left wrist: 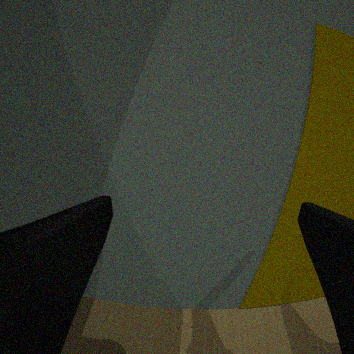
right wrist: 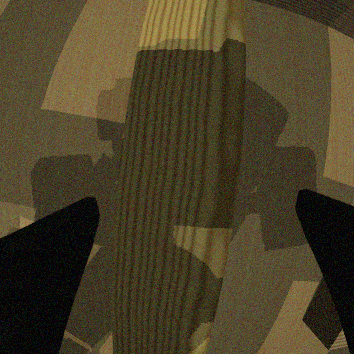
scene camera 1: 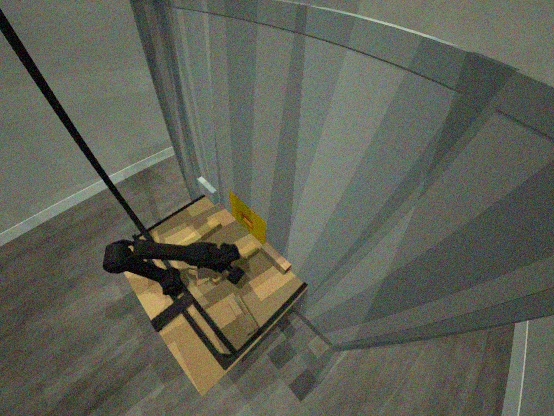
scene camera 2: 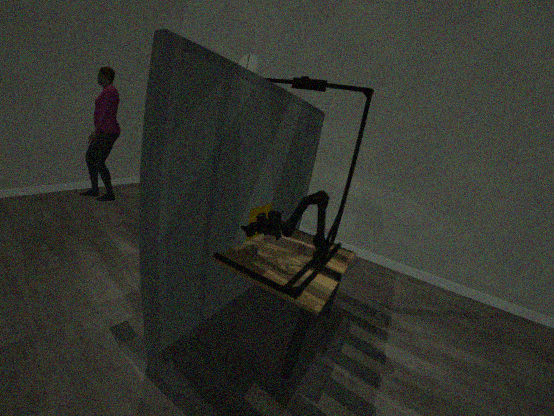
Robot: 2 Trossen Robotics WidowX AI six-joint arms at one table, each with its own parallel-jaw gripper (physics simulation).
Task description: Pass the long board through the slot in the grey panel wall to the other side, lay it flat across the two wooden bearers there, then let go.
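Observation:
A striped wooden board (scene camera 1: 248, 249) (right wrist: 170, 140) lies on the table under my right gripper (scene camera 1: 235, 276) (right wrist: 200, 204). The right gripper is open and empty, with one fingertip to each side of the board in the right wrist view; whether they are lowered around it I cannot tell. The grey panel wall (scene camera 1: 325, 165) (scene camera 2: 200, 150) (left wrist: 200, 125) has a yellow plate (scene camera 1: 256, 227) (scene camera 2: 260, 211) (left wrist: 332, 110); a small opening shows in it in scene camera 1. My left gripper (scene camera 2: 246, 230) (left wrist: 209, 210) is open and empty, facing the wall beside the plate. The two bearers cannot be made out.
More wooden pieces lie on the right arm's table: one yellowish (scene camera 1: 206, 231), one short block (scene camera 1: 278, 258) by the wall. A black frame post (scene camera 1: 75, 130) (scene camera 2: 356, 155) rises by each arm. A person (scene camera 2: 106, 115) stands beyond the wall's left edge in scene camera 2.

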